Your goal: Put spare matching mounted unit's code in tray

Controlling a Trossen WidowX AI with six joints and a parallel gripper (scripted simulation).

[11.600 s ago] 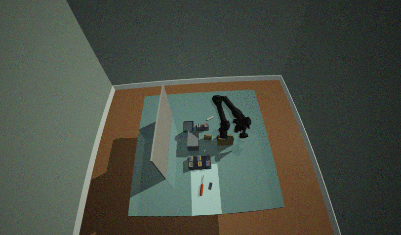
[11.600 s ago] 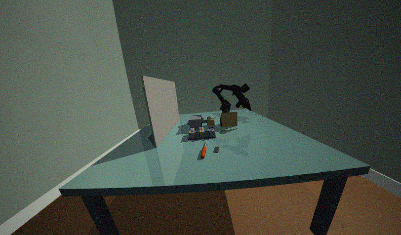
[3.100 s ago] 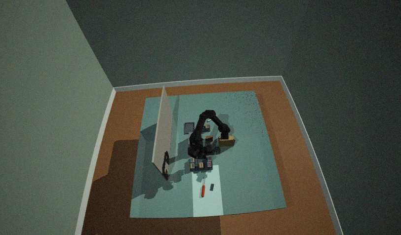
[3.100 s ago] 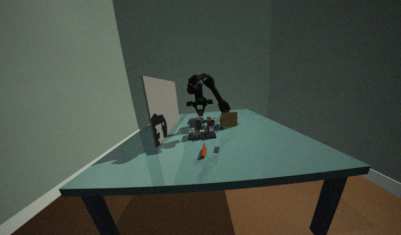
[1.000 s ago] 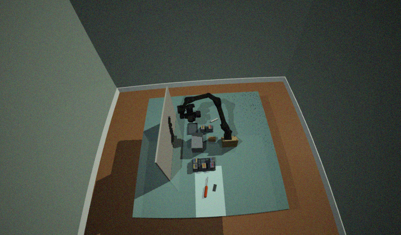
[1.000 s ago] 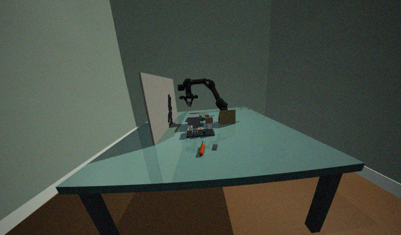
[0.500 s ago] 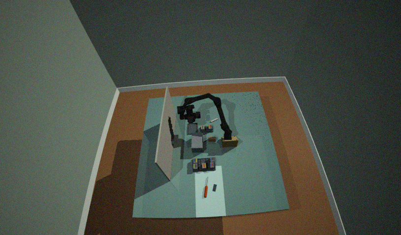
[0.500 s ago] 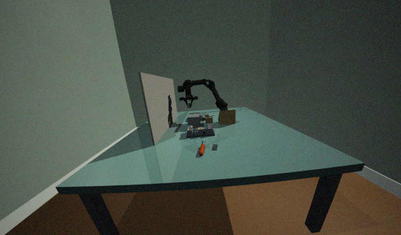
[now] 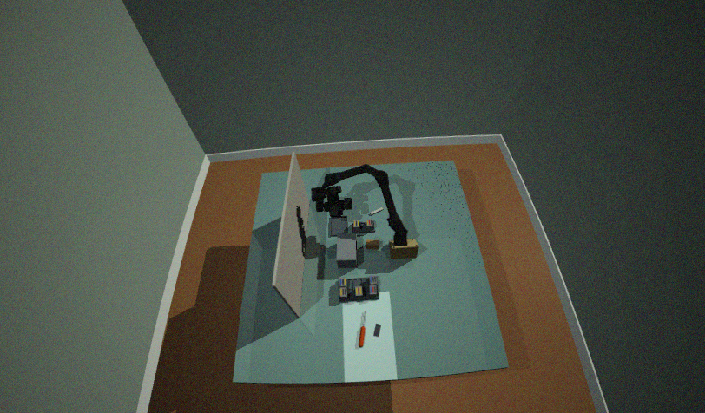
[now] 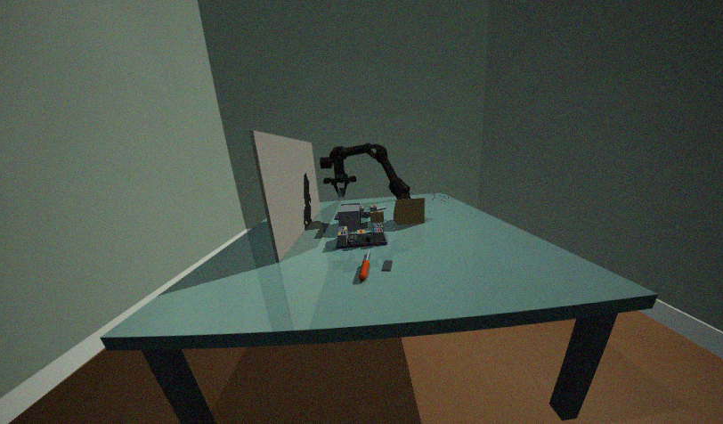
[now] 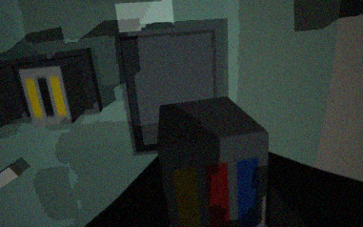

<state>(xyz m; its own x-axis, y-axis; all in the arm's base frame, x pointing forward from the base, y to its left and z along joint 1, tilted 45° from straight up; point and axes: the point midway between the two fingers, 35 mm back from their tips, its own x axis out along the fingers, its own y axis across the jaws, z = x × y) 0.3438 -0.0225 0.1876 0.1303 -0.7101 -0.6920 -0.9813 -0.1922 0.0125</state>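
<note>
Right now the tray is 1 cm behind my gripper tip and 13 cm below it. Also, from my gripper tip: mounted unit 7 cm behind, 19 cm to the left, 8 cm below; upright panel 17 cm ahead, 20 cm to the left, 9 cm above; spare block 2 cm above.
</note>
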